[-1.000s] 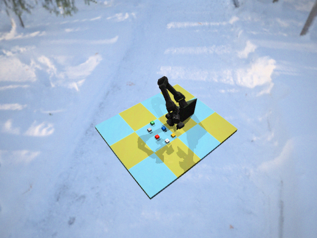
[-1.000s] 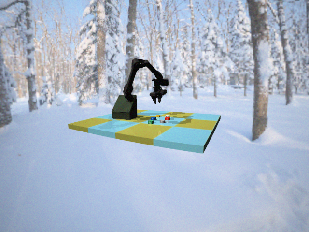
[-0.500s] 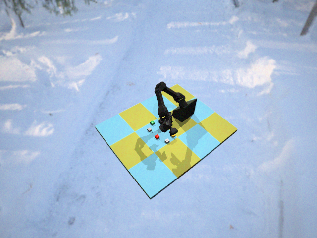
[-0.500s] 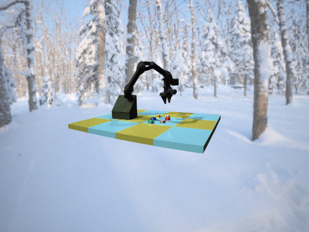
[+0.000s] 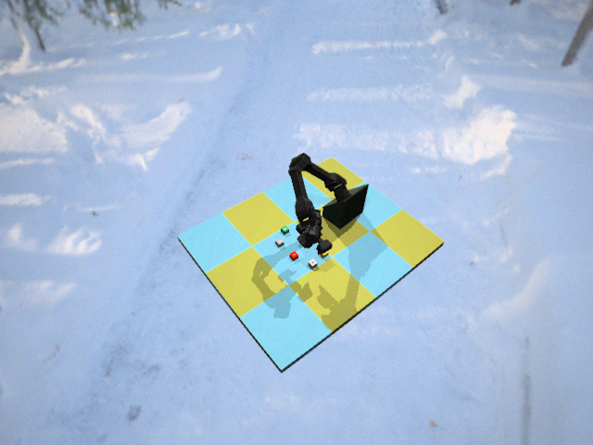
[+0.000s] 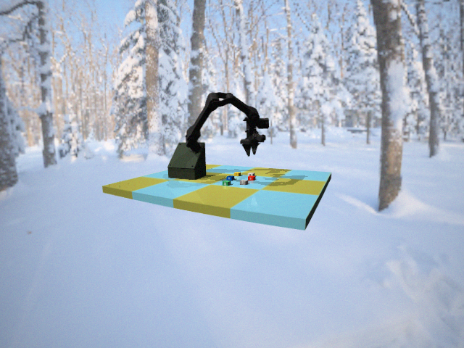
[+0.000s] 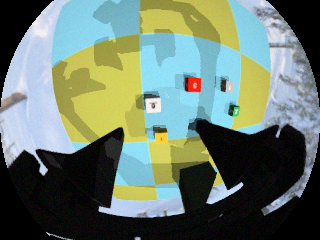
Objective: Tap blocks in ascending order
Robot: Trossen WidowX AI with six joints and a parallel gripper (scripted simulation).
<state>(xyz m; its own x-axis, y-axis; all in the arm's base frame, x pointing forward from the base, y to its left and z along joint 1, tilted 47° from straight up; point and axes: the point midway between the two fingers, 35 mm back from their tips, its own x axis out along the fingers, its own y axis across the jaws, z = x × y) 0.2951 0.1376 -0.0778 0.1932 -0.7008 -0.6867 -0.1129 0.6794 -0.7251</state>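
My gripper tip is now 6 cm past the blue block, 13 cm to the left of it and 11 cm above it. The rest, counted from my gripper tip: yellow block: 9 cm behind, 2 cm to the right, 11 cm below; white block: 1 cm behind, 11 cm below; red block: 5 cm ahead, 8 cm to the right, 11 cm below.
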